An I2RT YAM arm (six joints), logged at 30 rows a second.
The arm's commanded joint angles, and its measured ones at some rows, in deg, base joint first. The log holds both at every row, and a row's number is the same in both.
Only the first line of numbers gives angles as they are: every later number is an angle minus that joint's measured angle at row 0.
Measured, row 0: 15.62 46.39 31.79 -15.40 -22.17 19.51
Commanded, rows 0 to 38: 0.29 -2.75 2.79 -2.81 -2.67 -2.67; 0.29 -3.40 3.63 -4.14 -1.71 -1.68; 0.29 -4.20 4.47 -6.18 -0.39 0.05; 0.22 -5.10 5.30 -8.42 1.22 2.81; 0.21 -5.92 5.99 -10.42 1.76 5.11; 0.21 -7.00 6.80 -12.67 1.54 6.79; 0.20 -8.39 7.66 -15.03 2.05 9.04; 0.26 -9.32 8.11 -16.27 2.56 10.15; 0.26 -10.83 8.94 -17.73 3.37 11.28; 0.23 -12.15 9.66 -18.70 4.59 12.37; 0.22 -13.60 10.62 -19.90 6.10 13.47; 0.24 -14.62 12.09 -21.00 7.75 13.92; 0.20 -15.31 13.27 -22.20 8.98 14.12; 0.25 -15.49 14.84 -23.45 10.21 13.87; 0.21 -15.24 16.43 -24.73 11.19 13.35; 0.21 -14.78 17.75 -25.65 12.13 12.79; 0.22 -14.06 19.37 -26.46 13.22 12.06; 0.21 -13.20 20.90 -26.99 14.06 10.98; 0.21 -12.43 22.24 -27.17 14.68 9.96; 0.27 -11.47 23.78 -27.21 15.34 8.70; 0.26 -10.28 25.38 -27.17 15.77 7.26; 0.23 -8.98 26.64 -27.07 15.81 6.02; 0.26 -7.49 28.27 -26.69 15.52 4.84; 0.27 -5.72 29.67 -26.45 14.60 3.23; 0.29 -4.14 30.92 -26.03 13.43 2.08; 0.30 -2.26 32.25 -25.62 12.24 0.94; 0.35 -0.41 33.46 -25.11 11.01 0.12; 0.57 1.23 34.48 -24.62 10.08 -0.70; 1.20 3.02 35.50 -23.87 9.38 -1.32; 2.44 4.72 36.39 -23.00 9.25 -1.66; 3.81 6.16 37.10 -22.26 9.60 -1.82; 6.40 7.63 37.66 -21.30 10.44 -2.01; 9.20 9.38 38.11 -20.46 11.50 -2.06; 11.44 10.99 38.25 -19.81 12.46 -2.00; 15.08 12.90 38.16 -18.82 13.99 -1.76; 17.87 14.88 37.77 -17.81 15.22 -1.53; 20.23 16.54 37.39 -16.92 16.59 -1.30; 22.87 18.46 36.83 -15.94 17.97 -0.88; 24.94 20.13 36.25 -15.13 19.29 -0.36
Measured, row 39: 20.70 17.29 36.87 -20.41 14.86 -0.05
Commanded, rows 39 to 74: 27.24 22.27 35.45 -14.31 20.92 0.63; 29.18 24.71 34.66 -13.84 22.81 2.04; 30.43 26.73 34.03 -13.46 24.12 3.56; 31.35 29.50 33.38 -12.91 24.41 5.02; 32.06 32.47 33.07 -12.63 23.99 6.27; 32.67 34.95 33.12 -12.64 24.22 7.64; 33.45 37.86 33.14 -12.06 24.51 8.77; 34.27 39.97 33.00 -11.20 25.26 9.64; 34.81 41.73 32.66 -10.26 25.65 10.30; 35.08 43.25 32.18 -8.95 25.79 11.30; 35.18 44.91 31.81 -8.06 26.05 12.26; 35.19 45.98 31.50 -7.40 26.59 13.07; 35.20 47.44 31.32 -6.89 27.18 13.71; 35.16 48.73 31.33 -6.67 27.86 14.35; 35.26 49.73 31.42 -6.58 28.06 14.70; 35.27 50.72 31.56 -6.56 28.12 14.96; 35.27 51.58 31.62 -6.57 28.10 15.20; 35.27 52.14 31.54 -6.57 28.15 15.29; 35.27 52.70 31.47 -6.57 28.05 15.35; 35.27 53.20 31.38 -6.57 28.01 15.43; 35.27 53.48 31.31 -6.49 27.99 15.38; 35.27 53.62 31.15 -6.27 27.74 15.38; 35.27 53.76 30.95 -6.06 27.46 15.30; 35.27 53.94 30.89 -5.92 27.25 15.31; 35.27 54.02 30.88 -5.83 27.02 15.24; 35.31 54.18 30.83 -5.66 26.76 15.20; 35.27 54.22 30.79 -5.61 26.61 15.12; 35.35 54.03 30.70 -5.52 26.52 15.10; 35.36 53.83 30.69 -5.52 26.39 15.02; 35.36 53.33 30.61 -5.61 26.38 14.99; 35.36 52.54 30.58 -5.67 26.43 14.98; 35.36 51.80 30.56 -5.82 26.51 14.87; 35.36 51.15 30.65 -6.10 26.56 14.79; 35.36 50.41 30.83 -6.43 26.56 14.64; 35.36 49.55 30.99 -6.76 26.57 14.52; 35.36 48.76 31.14 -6.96 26.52 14.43
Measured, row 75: 35.10 52.68 31.08 -8.28 26.36 14.58
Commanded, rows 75 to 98: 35.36 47.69 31.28 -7.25 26.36 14.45; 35.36 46.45 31.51 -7.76 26.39 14.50; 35.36 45.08 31.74 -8.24 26.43 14.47; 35.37 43.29 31.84 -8.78 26.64 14.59; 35.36 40.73 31.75 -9.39 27.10 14.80; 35.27 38.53 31.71 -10.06 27.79 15.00; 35.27 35.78 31.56 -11.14 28.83 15.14; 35.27 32.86 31.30 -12.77 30.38 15.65; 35.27 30.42 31.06 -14.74 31.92 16.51; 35.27 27.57 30.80 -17.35 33.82 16.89; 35.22 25.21 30.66 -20.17 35.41 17.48; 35.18 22.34 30.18 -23.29 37.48 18.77; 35.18 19.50 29.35 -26.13 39.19 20.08; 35.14 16.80 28.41 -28.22 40.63 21.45; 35.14 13.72 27.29 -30.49 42.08 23.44; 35.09 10.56 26.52 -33.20 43.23 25.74; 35.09 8.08 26.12 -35.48 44.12 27.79; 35.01 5.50 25.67 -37.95 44.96 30.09; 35.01 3.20 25.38 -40.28 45.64 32.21; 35.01 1.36 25.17 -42.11 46.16 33.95; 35.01 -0.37 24.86 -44.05 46.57 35.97; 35.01 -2.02 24.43 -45.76 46.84 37.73; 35.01 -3.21 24.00 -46.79 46.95 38.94; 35.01 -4.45 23.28 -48.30 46.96 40.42
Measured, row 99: 35.03 -2.10 24.57 -41.00 43.86 32.74
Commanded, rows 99 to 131: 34.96 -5.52 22.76 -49.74 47.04 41.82; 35.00 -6.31 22.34 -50.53 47.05 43.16; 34.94 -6.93 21.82 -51.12 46.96 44.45; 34.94 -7.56 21.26 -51.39 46.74 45.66; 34.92 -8.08 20.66 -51.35 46.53 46.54; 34.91 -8.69 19.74 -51.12 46.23 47.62; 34.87 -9.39 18.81 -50.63 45.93 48.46; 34.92 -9.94 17.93 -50.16 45.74 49.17; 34.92 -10.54 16.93 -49.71 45.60 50.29; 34.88 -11.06 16.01 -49.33 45.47 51.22; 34.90 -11.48 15.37 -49.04 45.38 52.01; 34.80 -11.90 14.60 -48.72 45.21 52.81; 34.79 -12.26 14.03 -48.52 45.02 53.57; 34.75 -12.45 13.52 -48.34 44.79 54.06; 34.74 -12.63 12.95 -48.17 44.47 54.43; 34.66 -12.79 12.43 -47.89 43.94 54.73; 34.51 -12.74 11.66 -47.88 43.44 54.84; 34.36 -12.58 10.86 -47.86 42.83 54.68; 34.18 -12.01 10.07 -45.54 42.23 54.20; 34.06 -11.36 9.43 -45.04 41.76 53.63; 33.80 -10.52 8.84 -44.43 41.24 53.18; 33.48 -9.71 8.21 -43.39 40.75 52.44; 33.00 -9.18 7.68 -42.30 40.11 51.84; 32.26 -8.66 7.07 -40.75 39.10 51.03; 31.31 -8.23 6.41 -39.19 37.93 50.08; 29.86 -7.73 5.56 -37.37 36.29 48.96; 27.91 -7.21 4.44 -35.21 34.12 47.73; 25.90 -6.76 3.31 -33.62 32.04 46.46; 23.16 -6.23 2.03 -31.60 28.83 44.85; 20.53 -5.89 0.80 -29.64 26.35 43.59; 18.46 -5.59 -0.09 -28.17 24.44 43.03; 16.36 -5.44 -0.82 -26.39 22.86 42.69; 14.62 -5.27 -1.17 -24.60 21.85 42.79
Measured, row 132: 18.14 -5.55 -0.04 -33.29 28.65 45.02
